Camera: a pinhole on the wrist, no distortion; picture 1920 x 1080 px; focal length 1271.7 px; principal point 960.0 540.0 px. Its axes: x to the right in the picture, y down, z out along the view. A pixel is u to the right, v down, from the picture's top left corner.
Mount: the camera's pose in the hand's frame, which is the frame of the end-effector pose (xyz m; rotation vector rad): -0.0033 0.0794 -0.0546 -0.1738 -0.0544 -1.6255
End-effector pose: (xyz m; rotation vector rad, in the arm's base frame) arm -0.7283 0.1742 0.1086 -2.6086 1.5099 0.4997
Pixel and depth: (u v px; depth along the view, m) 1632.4 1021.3 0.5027
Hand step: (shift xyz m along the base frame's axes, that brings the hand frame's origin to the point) 0.0935 -0.0026 -0.5190
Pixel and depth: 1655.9 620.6 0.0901
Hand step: -0.0434 -0.0180 -0.0372
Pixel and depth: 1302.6 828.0 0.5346
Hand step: -0.0490 -0.0143 -0.5060
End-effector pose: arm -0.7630 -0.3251 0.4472 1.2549 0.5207 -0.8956
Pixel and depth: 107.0 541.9 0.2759
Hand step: 0.2359 -0.1750 0.2040
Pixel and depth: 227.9 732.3 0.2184
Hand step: 0.2008 -0.1375 0.1315
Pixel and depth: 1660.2 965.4 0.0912
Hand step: 0.0459 -0.0458 0.0102
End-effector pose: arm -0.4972 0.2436 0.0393 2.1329 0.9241 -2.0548
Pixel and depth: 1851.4 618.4 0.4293
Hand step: -0.4408 -0.0267 -0.0298
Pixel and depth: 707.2 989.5 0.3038
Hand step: -0.1365 -0.1901 -0.2130
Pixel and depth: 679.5 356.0 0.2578
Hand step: -0.0977 -0.2316 -0.0721
